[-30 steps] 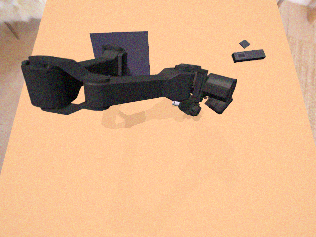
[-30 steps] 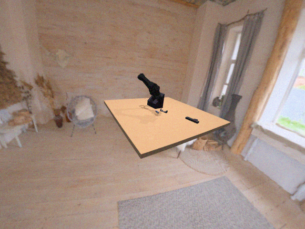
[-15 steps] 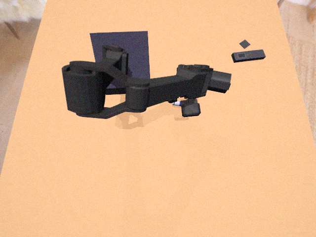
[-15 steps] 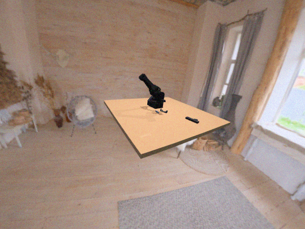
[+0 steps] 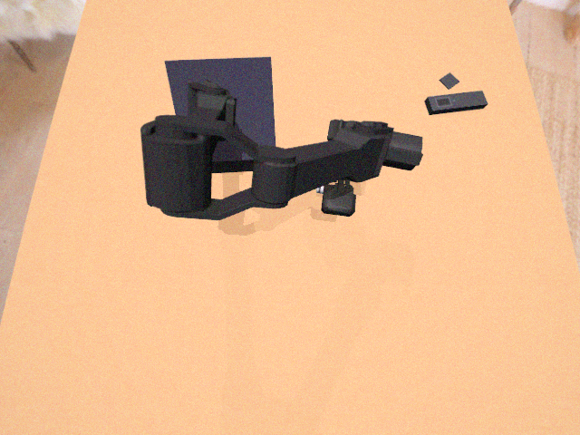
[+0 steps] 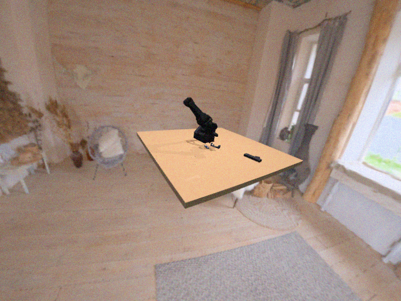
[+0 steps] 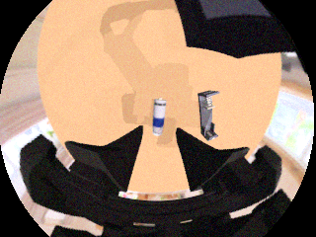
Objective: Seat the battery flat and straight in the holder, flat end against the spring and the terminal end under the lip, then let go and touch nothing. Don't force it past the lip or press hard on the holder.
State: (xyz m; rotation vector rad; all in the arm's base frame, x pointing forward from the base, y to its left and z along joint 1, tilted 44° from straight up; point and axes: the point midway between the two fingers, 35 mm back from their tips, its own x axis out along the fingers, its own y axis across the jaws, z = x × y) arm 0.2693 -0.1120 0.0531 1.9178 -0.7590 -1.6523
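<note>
The battery is 4 cm below my gripper tip. Round my gripper tip: dark square piece: 35 cm to the left, 34 cm ahead, 5 cm below.
</note>
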